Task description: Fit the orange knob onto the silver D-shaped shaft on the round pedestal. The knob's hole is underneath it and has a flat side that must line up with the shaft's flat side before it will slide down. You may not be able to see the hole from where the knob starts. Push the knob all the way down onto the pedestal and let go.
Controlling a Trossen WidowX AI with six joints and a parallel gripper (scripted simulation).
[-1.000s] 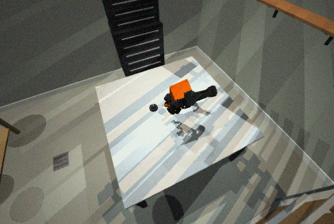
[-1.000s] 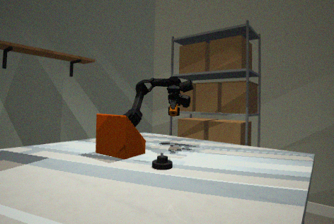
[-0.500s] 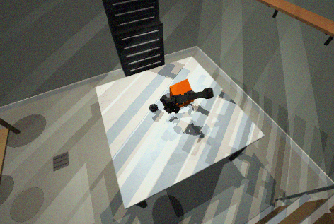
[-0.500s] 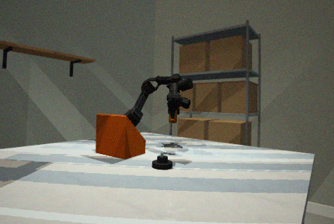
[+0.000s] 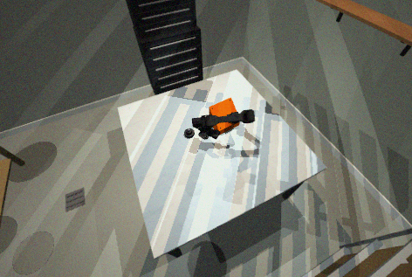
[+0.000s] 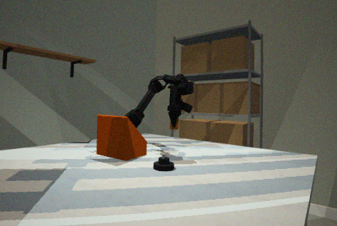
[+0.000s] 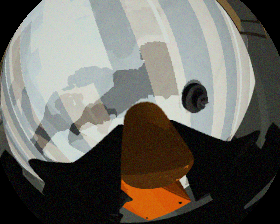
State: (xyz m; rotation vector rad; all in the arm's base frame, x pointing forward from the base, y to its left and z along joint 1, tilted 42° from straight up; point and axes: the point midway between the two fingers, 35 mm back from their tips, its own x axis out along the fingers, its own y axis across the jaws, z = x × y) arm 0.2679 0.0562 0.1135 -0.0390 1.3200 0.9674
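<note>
The round pedestal lies 8 cm ahead of my gripper tip, 17 cm to the right of it and 12 cm below it. Round my gripper tip: orange knob: 3 cm above.
</note>
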